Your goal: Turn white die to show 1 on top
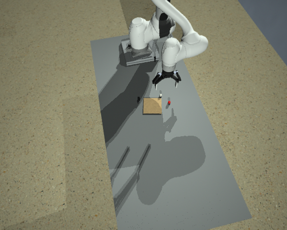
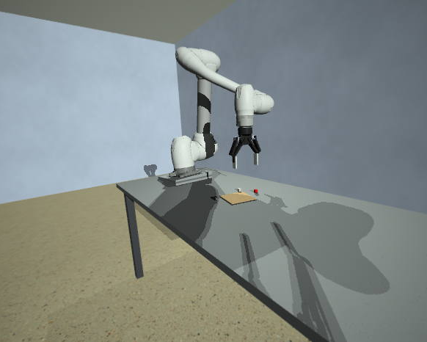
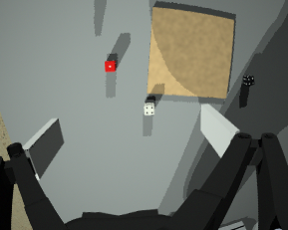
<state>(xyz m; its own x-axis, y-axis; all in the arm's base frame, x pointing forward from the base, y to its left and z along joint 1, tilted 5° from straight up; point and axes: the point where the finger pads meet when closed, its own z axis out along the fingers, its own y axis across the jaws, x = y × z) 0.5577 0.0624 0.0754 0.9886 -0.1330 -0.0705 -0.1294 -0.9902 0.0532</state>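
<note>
Now: hand 3 cm past the white die, 2 cm to the left of it and 14 cm above it. The rest, counted from my hand: black die 2 cm behind, 21 cm to the right, 14 cm below; then tan mat 4 cm ahead, 11 cm to the right, 15 cm below; then red die 5 cm ahead, 2 cm to the left, 14 cm below.
</note>
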